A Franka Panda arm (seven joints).
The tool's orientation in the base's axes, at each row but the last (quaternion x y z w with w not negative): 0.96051, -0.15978, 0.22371, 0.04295; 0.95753, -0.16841, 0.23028, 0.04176; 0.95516, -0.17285, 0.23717, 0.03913; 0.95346, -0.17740, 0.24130, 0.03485; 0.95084, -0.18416, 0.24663, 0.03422; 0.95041, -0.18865, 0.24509, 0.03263; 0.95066, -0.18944, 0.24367, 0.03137; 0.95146, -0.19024, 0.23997, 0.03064; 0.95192, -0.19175, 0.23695, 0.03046; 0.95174, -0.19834, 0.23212, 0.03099
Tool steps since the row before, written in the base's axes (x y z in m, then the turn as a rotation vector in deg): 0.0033, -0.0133, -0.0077, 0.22, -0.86, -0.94; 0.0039, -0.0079, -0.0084, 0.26, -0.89, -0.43; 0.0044, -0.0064, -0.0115, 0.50, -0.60, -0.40; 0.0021, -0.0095, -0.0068, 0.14, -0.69, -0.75; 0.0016, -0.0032, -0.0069, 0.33, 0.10, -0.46; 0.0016, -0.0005, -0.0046, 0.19, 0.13, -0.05; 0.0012, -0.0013, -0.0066, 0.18, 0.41, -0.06; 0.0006, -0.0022, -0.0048, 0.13, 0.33, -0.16; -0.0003, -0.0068, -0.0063, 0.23, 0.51, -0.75; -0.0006, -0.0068, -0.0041, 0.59, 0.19, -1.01
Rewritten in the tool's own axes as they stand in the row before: 0.0032, 0.0114, 0.0103, 0.02, 0.73, 1.07; 0.0018, 0.0061, 0.0104, 0.29, 0.75, 0.63; 0.0003, 0.0045, 0.0131, 0.41, 0.39, 0.67; 0.0016, 0.0083, 0.0084, -0.02, 0.61, 0.83; -0.0010, 0.0026, 0.0073, 0.01, -0.20, 0.54; -0.0007, 0.0000, 0.0048, 0.09, -0.19, 0.11; -0.0017, 0.0010, 0.0065, -0.02, -0.45, 0.07; -0.0010, 0.0020, 0.0048, -0.08, -0.35, 0.15; -0.0008, 0.0066, 0.0065, -0.34, -0.53, 0.69; 0.0001, 0.0066, 0.0044, -0.05, -0.37, 1.12
